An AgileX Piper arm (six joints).
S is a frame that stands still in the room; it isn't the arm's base.
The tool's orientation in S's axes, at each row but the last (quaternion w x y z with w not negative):
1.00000, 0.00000, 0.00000, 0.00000
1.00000, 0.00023, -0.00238, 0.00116
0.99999, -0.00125, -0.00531, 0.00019
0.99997, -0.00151, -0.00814, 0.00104
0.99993, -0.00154, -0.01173, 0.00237
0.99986, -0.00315, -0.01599, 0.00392
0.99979, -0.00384, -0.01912, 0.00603
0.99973, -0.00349, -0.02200, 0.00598
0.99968, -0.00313, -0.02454, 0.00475
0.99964, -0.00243, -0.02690, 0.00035
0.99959, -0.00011, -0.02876, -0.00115
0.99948, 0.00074, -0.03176, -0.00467
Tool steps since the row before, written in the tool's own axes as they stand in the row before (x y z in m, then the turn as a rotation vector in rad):
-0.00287, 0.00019, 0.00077, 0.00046, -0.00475, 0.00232
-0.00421, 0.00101, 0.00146, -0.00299, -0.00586, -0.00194
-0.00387, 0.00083, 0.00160, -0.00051, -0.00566, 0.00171
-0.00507, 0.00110, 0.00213, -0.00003, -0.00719, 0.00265
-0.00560, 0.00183, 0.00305, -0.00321, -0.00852, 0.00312
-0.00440, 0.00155, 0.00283, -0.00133, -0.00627, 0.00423
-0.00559, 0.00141, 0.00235, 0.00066, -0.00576, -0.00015
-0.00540, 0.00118, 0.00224, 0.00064, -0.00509, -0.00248
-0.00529, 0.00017, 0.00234, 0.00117, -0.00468, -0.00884
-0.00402, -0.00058, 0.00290, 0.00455, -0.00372, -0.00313
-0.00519, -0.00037, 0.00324, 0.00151, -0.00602, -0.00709
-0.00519, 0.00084, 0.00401, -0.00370, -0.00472, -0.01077
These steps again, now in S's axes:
-0.00287, 0.00019, 0.00077, 0.00046, -0.00475, 0.00232
-0.00422, 0.00100, 0.00144, -0.00297, -0.00587, -0.00196
-0.00389, 0.00083, 0.00156, -0.00053, -0.00566, 0.00172
-0.00511, 0.00110, 0.00204, -0.00006, -0.00718, 0.00267
-0.00568, 0.00181, 0.00291, -0.00324, -0.00853, 0.00307
-0.00450, 0.00153, 0.00268, -0.00142, -0.00625, 0.00423
-0.00569, 0.00136, 0.00212, 0.00073, -0.00575, -0.00008
-0.00551, 0.00113, 0.00199, 0.00081, -0.00510, -0.00241
-0.00540, 0.00013, 0.00208, 0.00165, -0.00472, -0.00874
-0.00417, -0.00057, 0.00268, 0.00471, -0.00373, -0.00286
-0.00537, -0.00036, 0.00294, 0.00190, -0.00603, -0.00699
-0.00543, 0.00088, 0.00367, -0.00305, -0.00467, -0.01099

